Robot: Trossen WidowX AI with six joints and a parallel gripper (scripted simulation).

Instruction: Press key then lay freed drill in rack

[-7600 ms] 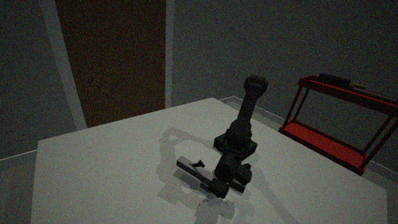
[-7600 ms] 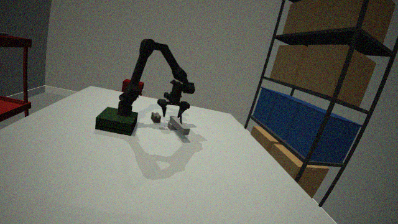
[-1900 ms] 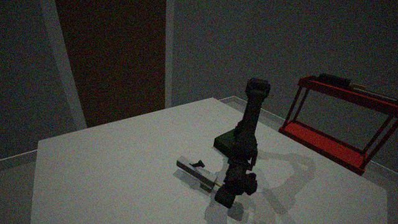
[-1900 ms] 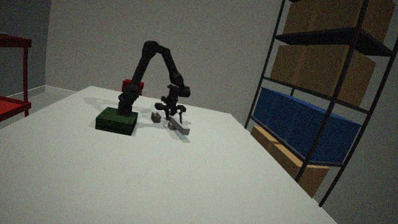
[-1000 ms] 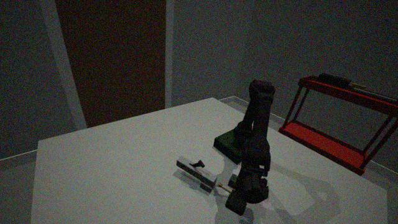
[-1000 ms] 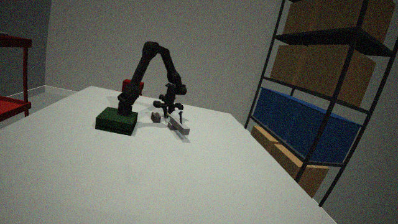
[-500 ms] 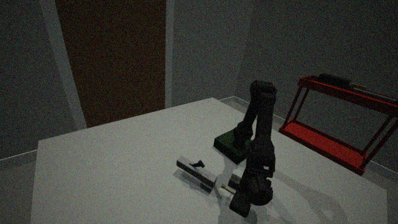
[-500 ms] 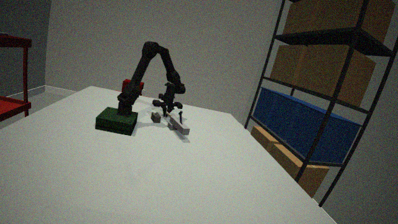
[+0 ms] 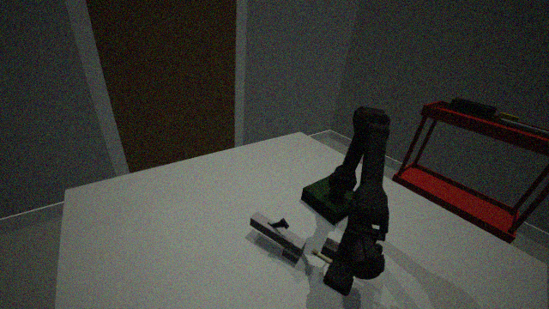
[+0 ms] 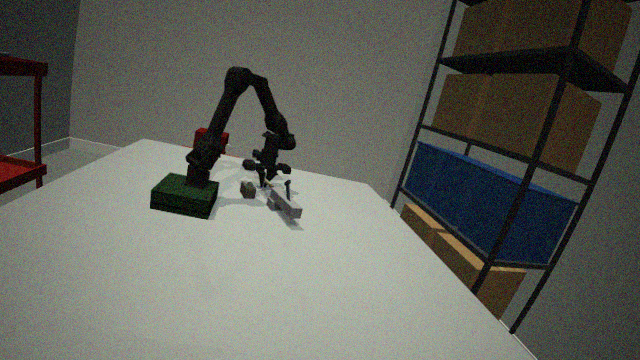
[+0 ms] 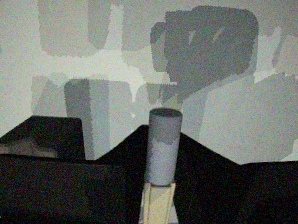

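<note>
Right now my gripper tip is 1 cm short of the drill, 4 cm to the left of it and 4 cm below it. Round my gripper tip: small dark key (8 cm ahead, 19 cm to the right, 7 cm above); then long grey block (7 cm ahead, 19 cm to the right, 3 cm above).
</note>
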